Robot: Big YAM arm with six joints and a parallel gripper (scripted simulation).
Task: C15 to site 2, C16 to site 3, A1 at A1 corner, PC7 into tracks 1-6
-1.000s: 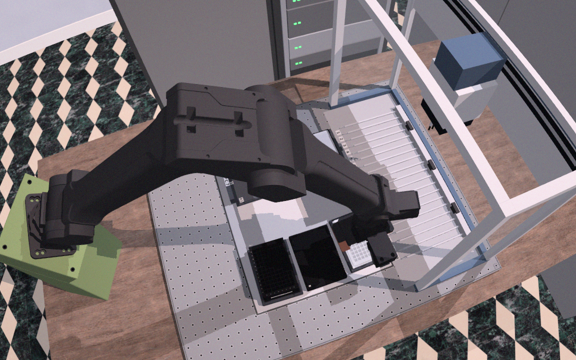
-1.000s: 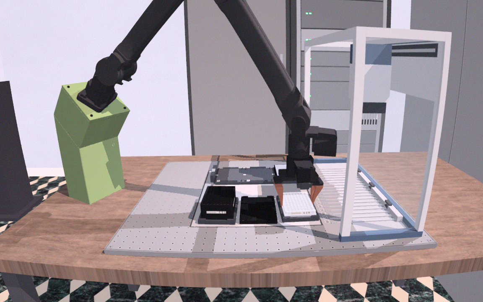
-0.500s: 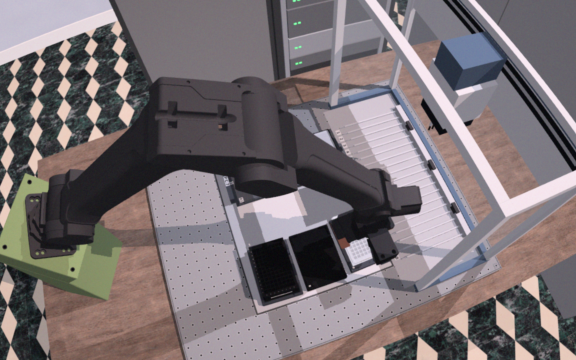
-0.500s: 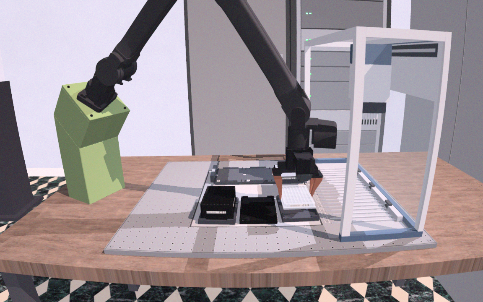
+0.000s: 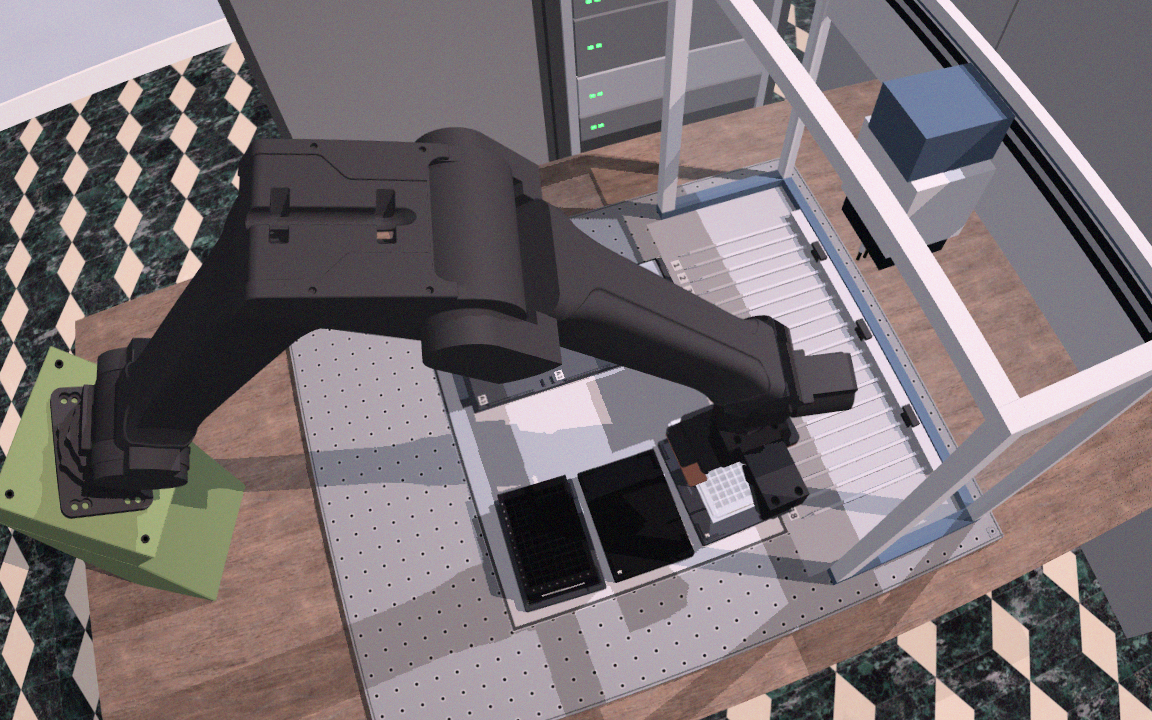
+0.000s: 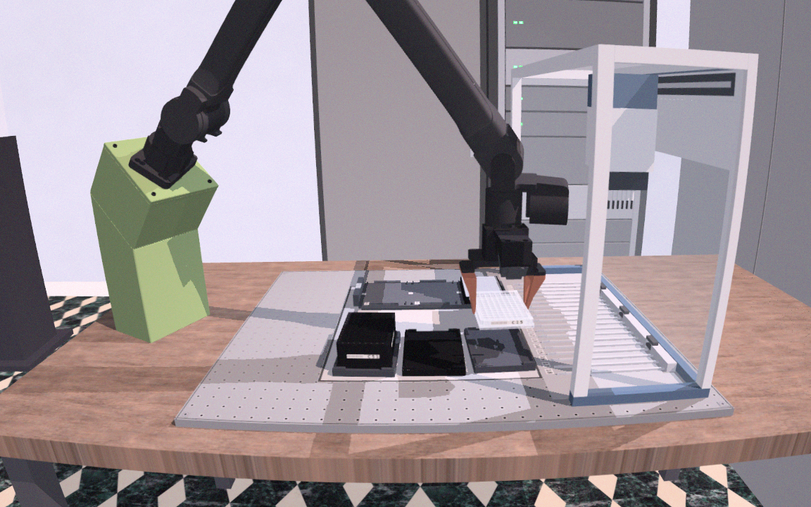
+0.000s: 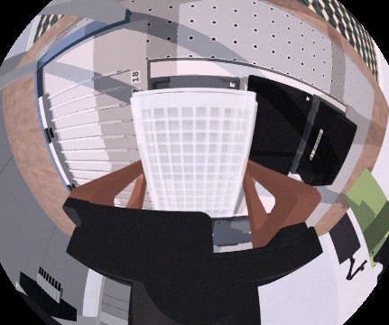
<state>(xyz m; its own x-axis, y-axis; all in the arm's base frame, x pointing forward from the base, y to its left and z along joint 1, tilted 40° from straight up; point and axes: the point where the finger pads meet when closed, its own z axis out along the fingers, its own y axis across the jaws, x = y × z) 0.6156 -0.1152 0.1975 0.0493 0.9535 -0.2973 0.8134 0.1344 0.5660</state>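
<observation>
The dark carrier PC7 lies 80 mm behind my hand, 260 mm to the left of it and 70 mm below it. The rest, counted from my hand: nest S2: 110 mm behind, 80 mm below; white 96-well plate C15: right at my hand; nest S3: 80 mm below.
</observation>
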